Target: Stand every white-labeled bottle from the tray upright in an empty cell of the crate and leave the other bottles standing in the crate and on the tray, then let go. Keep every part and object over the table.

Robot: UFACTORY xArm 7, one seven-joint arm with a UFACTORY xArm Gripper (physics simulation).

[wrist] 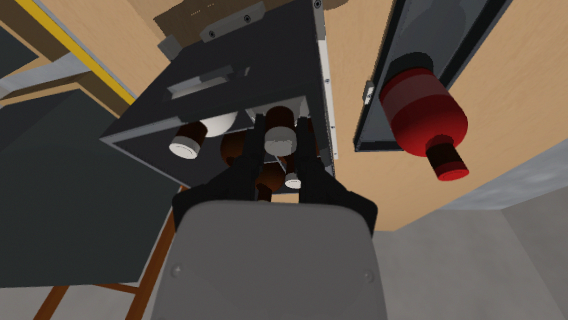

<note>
The picture shows: my gripper and a red bottle.
</note>
